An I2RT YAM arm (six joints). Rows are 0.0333 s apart.
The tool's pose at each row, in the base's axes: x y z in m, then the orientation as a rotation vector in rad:
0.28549, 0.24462, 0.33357, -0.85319, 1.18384, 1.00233
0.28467, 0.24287, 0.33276, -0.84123, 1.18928, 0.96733
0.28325, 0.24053, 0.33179, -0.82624, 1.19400, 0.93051
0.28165, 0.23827, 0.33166, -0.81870, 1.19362, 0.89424
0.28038, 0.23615, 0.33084, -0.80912, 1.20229, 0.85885
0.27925, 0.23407, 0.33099, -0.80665, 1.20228, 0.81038
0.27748, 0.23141, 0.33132, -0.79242, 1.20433, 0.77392
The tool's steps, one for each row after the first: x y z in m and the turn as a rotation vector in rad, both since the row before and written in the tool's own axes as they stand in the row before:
0.00043, 0.00020, -0.00204, 0.02928, 0.00343, -0.01769
0.00044, 0.00049, -0.00283, 0.03219, 0.00191, -0.01818
-0.00039, 0.00057, -0.00269, 0.02577, 0.00188, -0.02280
0.00034, 0.00029, -0.00256, 0.02853, 0.00815, -0.01709
-0.00057, 0.00005, -0.00230, 0.02939, 0.00721, -0.03281
-0.00090, 0.00022, -0.00308, 0.03105, 0.00172, -0.01898

